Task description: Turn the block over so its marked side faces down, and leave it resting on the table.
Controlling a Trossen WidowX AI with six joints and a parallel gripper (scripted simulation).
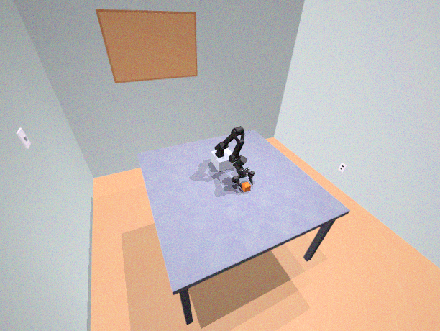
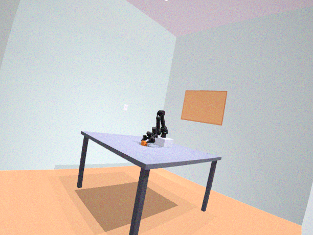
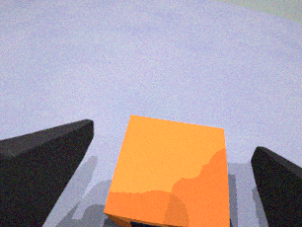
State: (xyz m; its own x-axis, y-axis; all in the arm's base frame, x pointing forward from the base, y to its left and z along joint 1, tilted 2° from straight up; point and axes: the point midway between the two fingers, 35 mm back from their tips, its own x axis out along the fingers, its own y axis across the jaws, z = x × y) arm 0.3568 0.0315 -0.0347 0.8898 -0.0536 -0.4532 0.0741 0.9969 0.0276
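The block lies 3 cm behind my gripper tip and 2 cm below it.
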